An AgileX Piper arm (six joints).
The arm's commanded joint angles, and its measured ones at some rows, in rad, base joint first. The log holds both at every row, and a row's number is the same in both.
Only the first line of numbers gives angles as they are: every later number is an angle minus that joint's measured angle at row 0.
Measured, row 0:
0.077 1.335 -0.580 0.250 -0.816 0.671
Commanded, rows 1 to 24:
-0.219 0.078 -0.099 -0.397 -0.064 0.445
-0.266 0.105 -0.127 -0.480 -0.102 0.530
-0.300 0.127 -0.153 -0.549 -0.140 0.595
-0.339 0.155 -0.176 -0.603 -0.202 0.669
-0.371 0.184 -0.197 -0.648 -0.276 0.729
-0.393 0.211 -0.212 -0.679 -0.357 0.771
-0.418 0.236 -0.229 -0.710 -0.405 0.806
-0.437 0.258 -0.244 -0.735 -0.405 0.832
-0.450 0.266 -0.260 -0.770 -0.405 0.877
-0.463 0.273 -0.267 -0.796 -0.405 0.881
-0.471 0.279 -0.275 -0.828 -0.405 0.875
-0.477 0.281 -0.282 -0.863 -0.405 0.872
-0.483 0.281 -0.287 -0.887 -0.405 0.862
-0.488 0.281 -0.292 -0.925 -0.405 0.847
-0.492 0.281 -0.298 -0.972 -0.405 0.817
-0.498 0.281 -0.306 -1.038 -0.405 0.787
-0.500 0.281 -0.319 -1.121 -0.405 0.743
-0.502 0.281 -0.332 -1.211 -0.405 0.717
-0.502 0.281 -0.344 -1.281 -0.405 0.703
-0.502 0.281 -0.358 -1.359 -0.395 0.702
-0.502 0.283 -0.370 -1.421 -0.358 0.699
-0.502 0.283 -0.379 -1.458 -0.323 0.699
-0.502 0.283 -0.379 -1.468 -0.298 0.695
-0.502 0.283 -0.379 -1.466 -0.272 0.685
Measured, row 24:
-0.496 0.281 -0.360 -1.350 -0.362 0.721
